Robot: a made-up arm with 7 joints. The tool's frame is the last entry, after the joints.
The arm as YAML. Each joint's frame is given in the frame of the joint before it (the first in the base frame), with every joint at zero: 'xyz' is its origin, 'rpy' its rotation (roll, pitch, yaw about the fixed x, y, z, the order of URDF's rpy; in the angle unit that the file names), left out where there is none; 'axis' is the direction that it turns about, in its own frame. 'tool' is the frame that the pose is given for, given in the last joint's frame.
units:
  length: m
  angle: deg
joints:
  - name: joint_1
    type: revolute
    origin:
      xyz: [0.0, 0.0, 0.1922]
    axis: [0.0, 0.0, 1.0]
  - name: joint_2
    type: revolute
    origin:
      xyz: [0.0, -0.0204, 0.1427]
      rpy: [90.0, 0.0, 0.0]
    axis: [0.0, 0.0, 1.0]
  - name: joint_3
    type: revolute
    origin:
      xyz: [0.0, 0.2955, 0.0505]
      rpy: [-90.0, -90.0, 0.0]
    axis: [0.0, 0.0, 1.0]
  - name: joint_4
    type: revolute
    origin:
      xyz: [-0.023, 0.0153, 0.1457]
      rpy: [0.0, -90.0, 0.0]
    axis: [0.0, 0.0, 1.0]
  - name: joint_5
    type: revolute
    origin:
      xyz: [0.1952, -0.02, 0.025]
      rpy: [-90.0, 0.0, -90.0]
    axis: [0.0, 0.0, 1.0]
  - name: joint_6
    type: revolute
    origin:
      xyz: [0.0, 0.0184, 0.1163]
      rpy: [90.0, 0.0, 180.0]
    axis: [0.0, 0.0, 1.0]
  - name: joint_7
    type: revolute
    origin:
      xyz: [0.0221, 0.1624, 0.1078]
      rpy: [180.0, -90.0, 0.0]
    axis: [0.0, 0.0, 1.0]
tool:
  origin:
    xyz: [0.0, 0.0, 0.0]
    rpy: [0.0, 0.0, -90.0]
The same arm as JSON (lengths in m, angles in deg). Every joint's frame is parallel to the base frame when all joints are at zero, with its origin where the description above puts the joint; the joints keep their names.
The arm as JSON. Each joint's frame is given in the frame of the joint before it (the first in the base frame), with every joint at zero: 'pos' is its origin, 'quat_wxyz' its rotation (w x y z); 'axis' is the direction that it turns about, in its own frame. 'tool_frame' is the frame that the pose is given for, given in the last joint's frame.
{
  "length_unit": "m",
  "angle_unit": "deg",
  "joints": [
    {
      "joint": "joint_1",
      "pos": [
        0.0,
        0.0,
        0.1922
      ],
      "quat_wxyz": [
        1.0,
        0.0,
        0.0,
        0.0
      ],
      "axis": [
        0.0,
        0.0,
        1.0
      ]
    },
    {
      "joint": "joint_2",
      "pos": [
        0.0,
        -0.0204,
        0.1427
      ],
      "quat_wxyz": [
        1.0,
        0.0,
        0.0,
        0.0
      ],
      "axis": [
        0.0,
        -1.0,
        0.0
      ]
    },
    {
      "joint": "joint_3",
      "pos": [
        0.0,
        -0.0505,
        0.2955
      ],
      "quat_wxyz": [
        1.0,
        0.0,
        0.0,
        0.0
      ],
      "axis": [
        0.0,
        0.0,
        1.0
      ]
    },
    {
      "joint": "joint_4",
      "pos": [
        0.0153,
        0.023,
        0.1457
      ],
      "quat_wxyz": [
        1.0,
        0.0,
        0.0,
        0.0
      ],
      "axis": [
        0.0,
        1.0,
        0.0
      ]
    },
    {
      "joint": "joint_5",
      "pos": [
        -0.02,
        0.025,
        0.1952
      ],
      "quat_wxyz": [
        1.0,
        0.0,
        0.0,
        0.0
      ],
      "axis": [
        0.0,
        0.0,
        1.0
      ]
    },
    {
      "joint": "joint_6",
      "pos": [
        0.0,
        -0.0184,
        0.1163
      ],
      "quat_wxyz": [
        1.0,
        0.0,
        0.0,
        0.0
      ],
      "axis": [
        0.0,
        -1.0,
        0.0
      ]
    },
    {
      "joint": "joint_7",
      "pos": [
        0.0221,
        -0.1078,
        0.1624
      ],
      "quat_wxyz": [
        1.0,
        0.0,
        0.0,
        0.0
      ],
      "axis": [
        1.0,
        0.0,
        0.0
      ]
    }
  ],
  "tool_frame": {
    "pos": [
      0.0,
      0.0,
      0.0
    ],
    "quat_wxyz": [
      0.0,
      0.707107,
      0.0,
      0.707107
    ]
  }
}

